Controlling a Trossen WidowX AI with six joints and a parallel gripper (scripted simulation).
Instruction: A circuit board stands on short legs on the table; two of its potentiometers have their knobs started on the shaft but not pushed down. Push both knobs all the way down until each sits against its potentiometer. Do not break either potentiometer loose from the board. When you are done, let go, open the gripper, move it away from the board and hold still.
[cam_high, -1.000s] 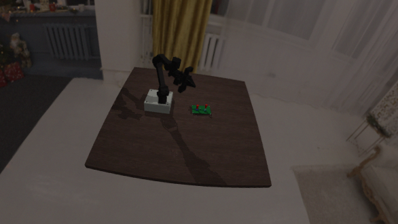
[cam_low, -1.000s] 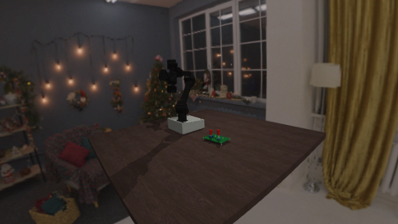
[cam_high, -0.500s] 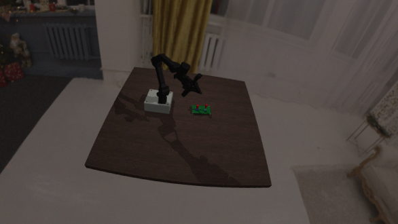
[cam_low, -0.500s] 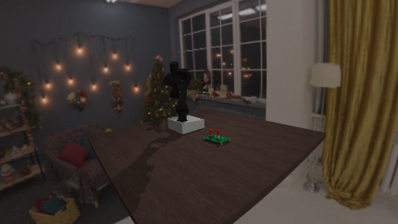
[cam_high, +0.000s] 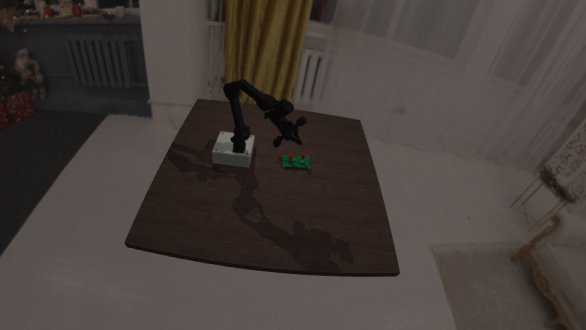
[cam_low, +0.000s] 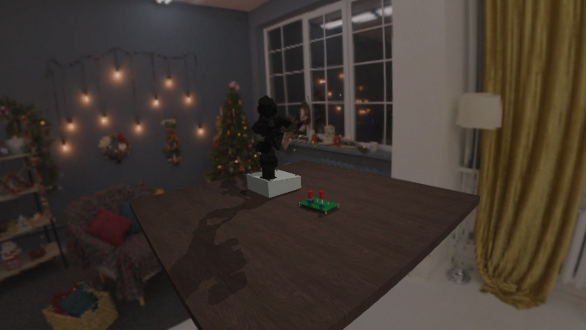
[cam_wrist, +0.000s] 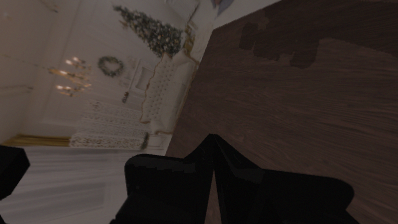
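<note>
The knob is 70 mm ahead of my gripper tip, 170 mm to the left of it and 220 mm below it.
</note>
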